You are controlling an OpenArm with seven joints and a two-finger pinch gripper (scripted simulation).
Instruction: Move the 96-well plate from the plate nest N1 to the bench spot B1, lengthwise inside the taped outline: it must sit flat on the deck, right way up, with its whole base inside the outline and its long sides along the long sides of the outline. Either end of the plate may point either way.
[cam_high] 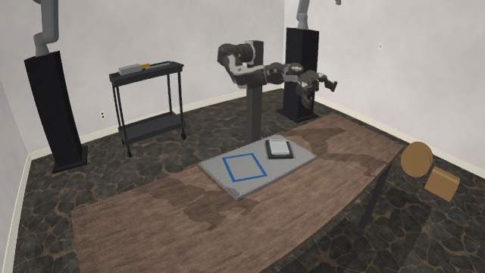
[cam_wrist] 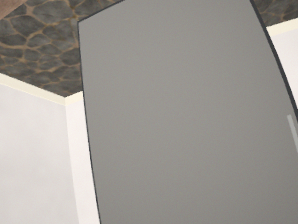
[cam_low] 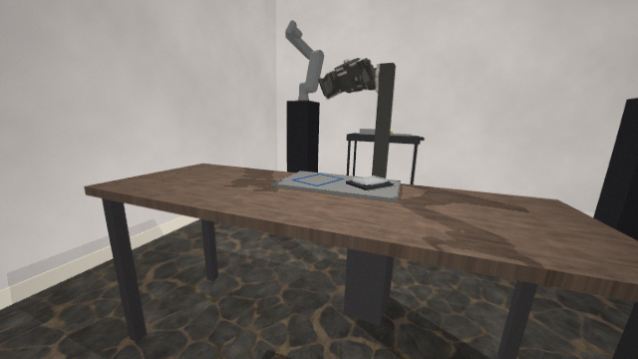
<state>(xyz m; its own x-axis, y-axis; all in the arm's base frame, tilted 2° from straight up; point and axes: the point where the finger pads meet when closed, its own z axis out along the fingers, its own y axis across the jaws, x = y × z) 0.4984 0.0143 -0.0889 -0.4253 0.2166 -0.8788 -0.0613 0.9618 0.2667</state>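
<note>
The white 96-well plate lies 28 cm behind my hand, 3 cm to the left of it and 36 cm below it. Also, from my hand: black plate nest: 28 cm behind, 3 cm to the left, 37 cm below.
</note>
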